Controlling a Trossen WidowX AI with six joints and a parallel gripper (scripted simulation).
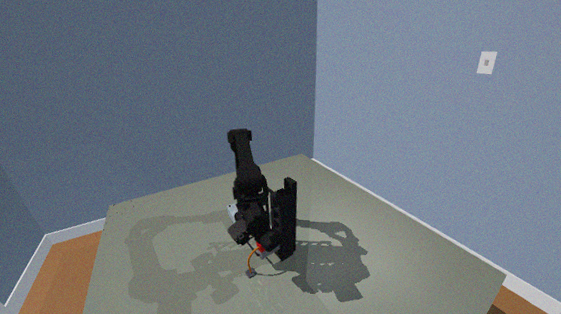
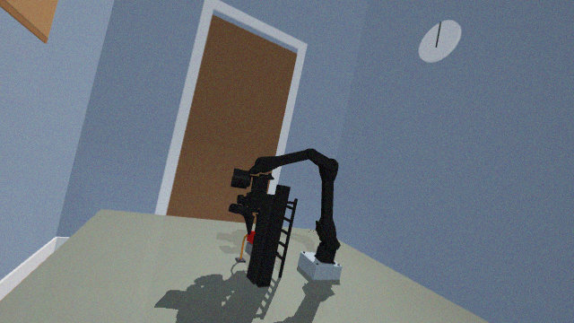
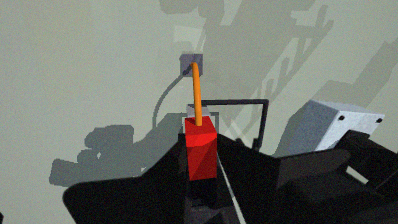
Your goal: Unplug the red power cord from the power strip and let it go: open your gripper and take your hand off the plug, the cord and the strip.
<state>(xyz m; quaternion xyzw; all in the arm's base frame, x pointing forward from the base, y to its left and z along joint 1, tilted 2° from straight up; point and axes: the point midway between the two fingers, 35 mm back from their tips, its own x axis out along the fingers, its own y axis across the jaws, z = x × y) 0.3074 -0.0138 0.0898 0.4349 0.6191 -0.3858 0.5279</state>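
Right now my gripper tip is 10 mm past the red plug and 30 mm to the right of it.
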